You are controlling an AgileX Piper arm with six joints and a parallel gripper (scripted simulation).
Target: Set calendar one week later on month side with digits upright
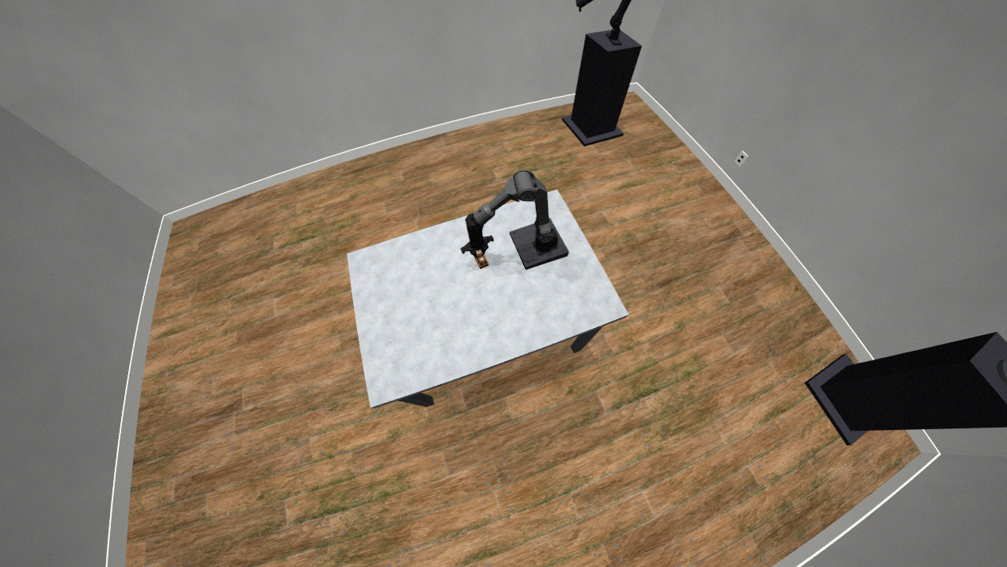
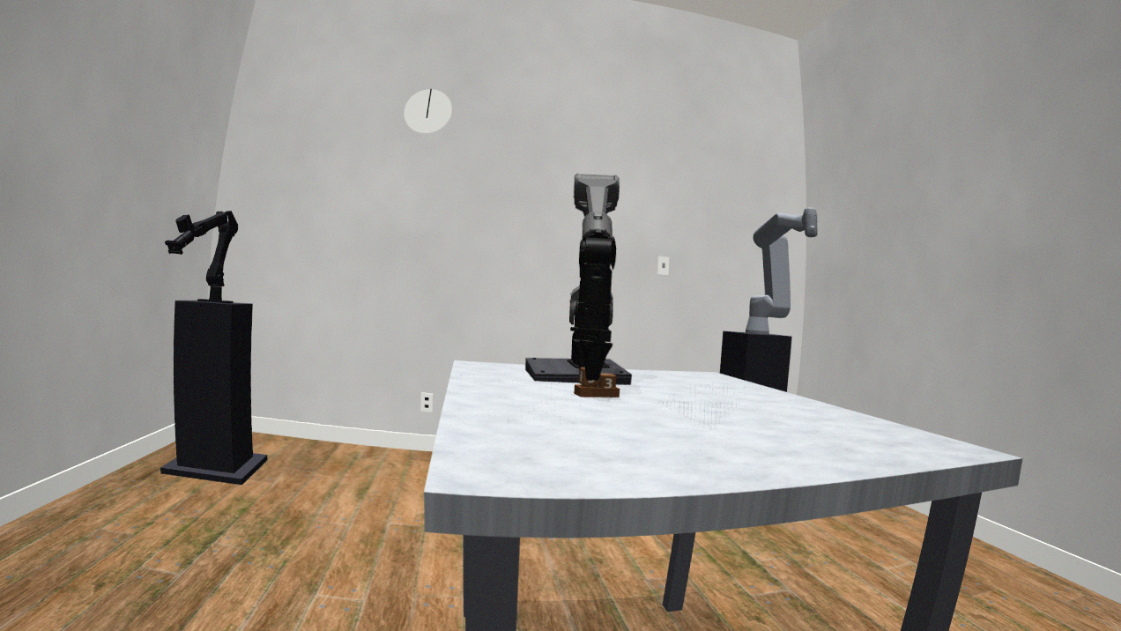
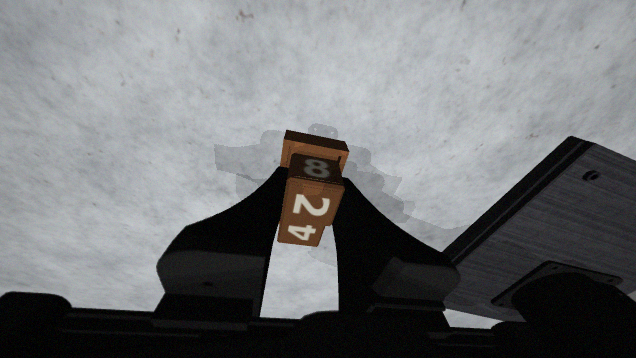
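Now: the tray 2 cm to the left of my hand and 3 cm below it. From my hand the other things lie so: brown cube 3 cm to the left, 1 cm below.
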